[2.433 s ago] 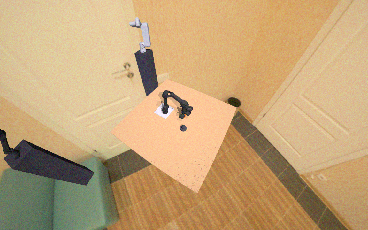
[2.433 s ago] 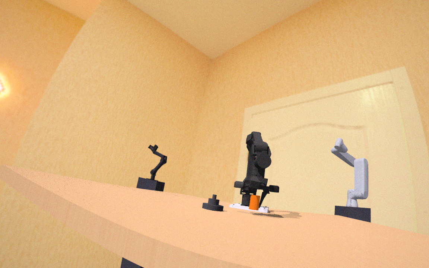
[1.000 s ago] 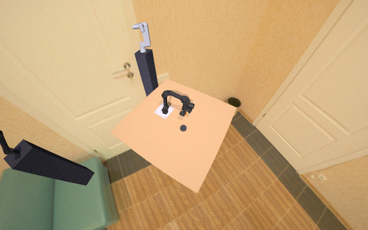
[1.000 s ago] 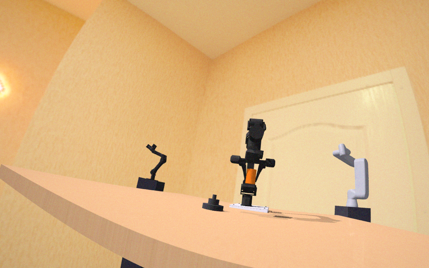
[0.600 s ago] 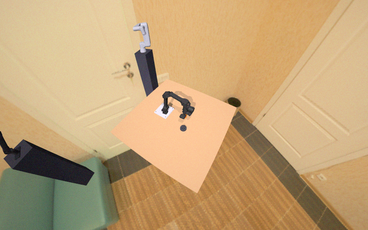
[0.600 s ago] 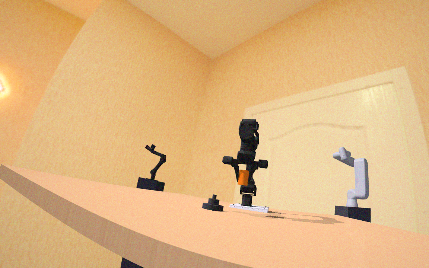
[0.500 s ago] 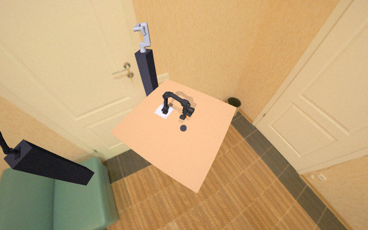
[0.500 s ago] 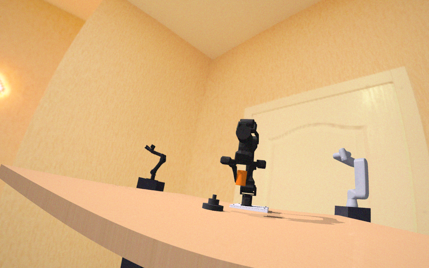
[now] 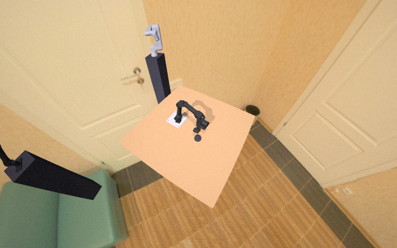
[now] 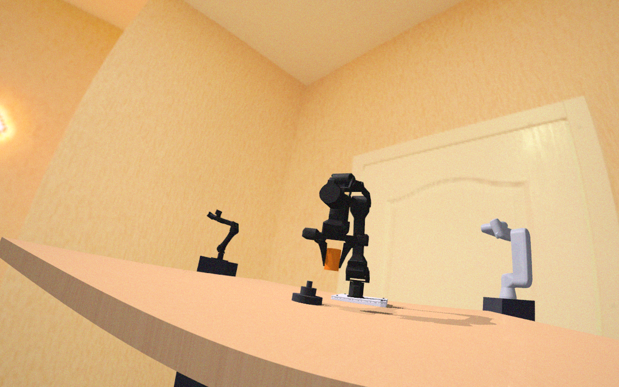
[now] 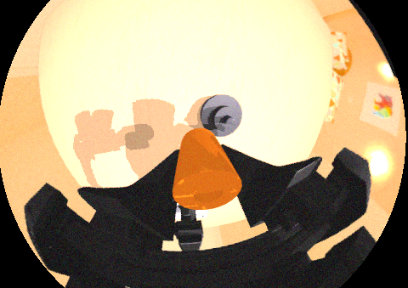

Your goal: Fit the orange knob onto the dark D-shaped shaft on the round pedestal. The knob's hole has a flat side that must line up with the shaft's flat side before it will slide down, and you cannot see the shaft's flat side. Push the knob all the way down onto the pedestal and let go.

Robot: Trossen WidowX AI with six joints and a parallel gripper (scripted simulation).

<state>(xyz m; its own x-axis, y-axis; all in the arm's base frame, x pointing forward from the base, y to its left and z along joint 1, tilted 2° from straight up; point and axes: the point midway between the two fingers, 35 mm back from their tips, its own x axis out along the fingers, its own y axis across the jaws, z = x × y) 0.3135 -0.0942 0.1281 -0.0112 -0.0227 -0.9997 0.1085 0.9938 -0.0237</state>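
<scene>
Now: the round pedestal 10 mm ahead of my gripper tip, 50 mm to the right of it and 80 mm below it. Also, from my gripper tip: orange knob: 20 mm above.
</scene>
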